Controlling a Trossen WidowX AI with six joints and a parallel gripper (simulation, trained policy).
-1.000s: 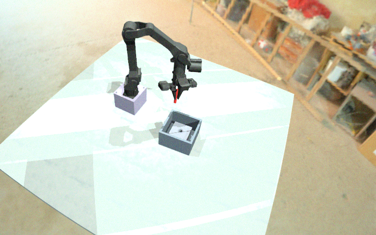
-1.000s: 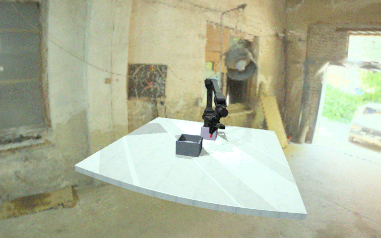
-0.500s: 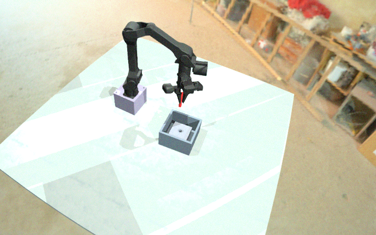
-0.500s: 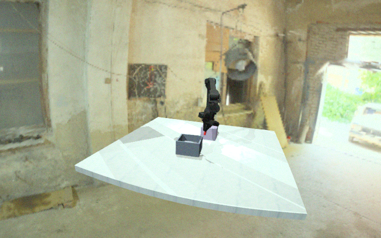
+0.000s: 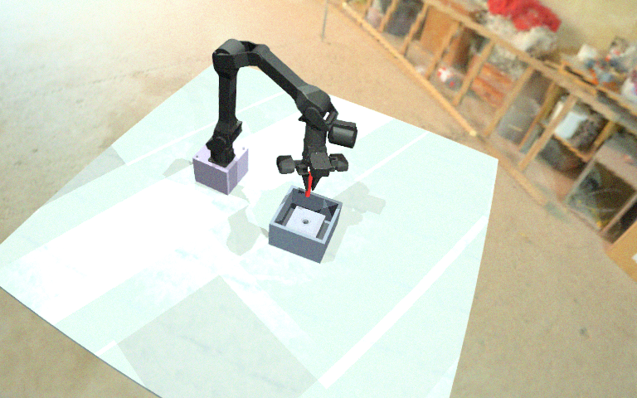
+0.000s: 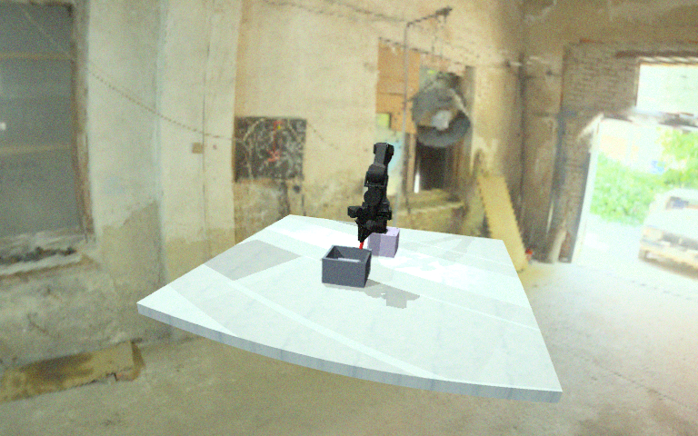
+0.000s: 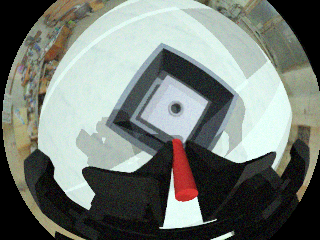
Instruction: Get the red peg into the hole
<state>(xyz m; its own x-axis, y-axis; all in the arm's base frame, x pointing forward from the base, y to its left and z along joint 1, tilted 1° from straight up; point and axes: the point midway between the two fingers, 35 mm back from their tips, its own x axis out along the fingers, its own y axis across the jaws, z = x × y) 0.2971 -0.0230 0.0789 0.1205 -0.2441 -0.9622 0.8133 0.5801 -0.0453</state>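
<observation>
My gripper tip is 1 cm to the right of the red peg, 1 cm below it and 1 cm past it. The rest, counted from my gripper tip: grey box (12 cm below, 4 cm to the right, 1 cm ahead).
</observation>
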